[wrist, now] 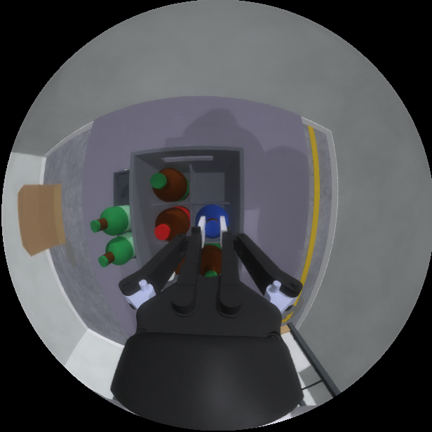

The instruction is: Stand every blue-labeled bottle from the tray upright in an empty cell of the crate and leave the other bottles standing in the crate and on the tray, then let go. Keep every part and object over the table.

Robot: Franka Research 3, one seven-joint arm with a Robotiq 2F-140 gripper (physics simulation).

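My gripper (212,222) is shut on the neck of a blue bottle (212,211) with a blue cap. The bottle is upright over or in the right column of the grey crate (238,180); its base is hidden, so I cannot tell how deep it is. A brown bottle with a green cap (171,185) and a brown bottle with a red cap (173,223) stand in the crate's left column. Another brown bottle (211,258) with a green cap stands in the crate, partly hidden behind the fingers. Two green bottles (115,220) (120,250) stand on the dark tray (118,186) left of the crate.
An empty cell (209,186) shows in the right column beyond the held bottle, beside the green-capped brown bottle. Crate dividers and walls surround the held bottle. A cardboard box (41,218) stands at the far left. A yellow line (316,190) runs along the right side.
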